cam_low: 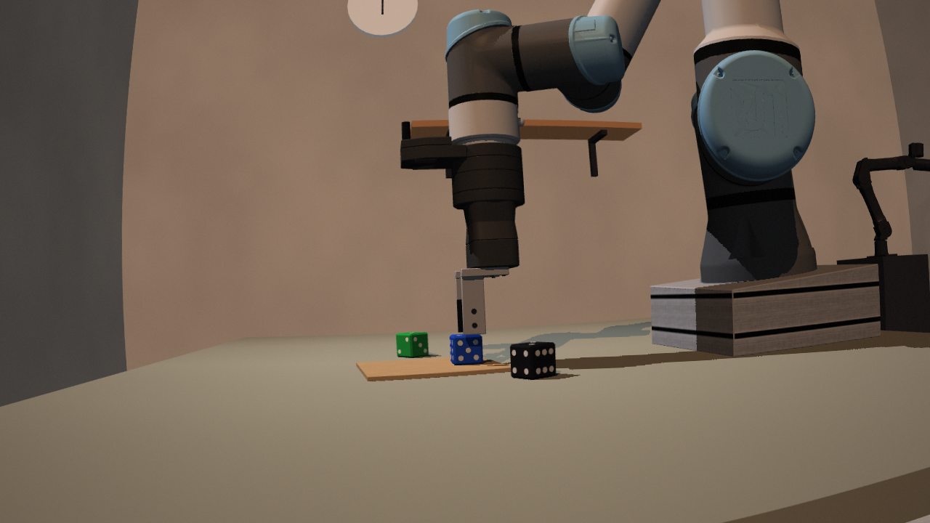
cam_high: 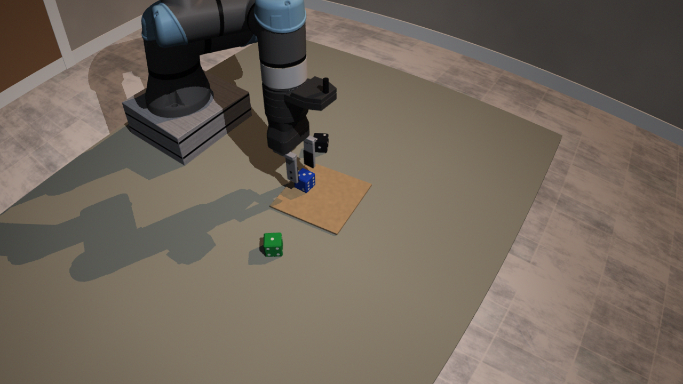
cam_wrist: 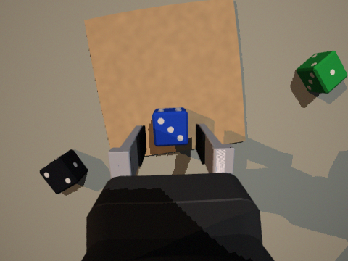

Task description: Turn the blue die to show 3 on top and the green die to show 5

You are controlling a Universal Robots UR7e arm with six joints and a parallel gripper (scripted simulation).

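Now: hand 1 cm short of the blue die and 3 cm above it. Round my hand: green die 5 cm ahead, 15 cm to the right, 4 cm below; then brown mat 5 cm ahead, 5 cm below; then black die 4 cm behind, 11 cm to the left, 4 cm below.
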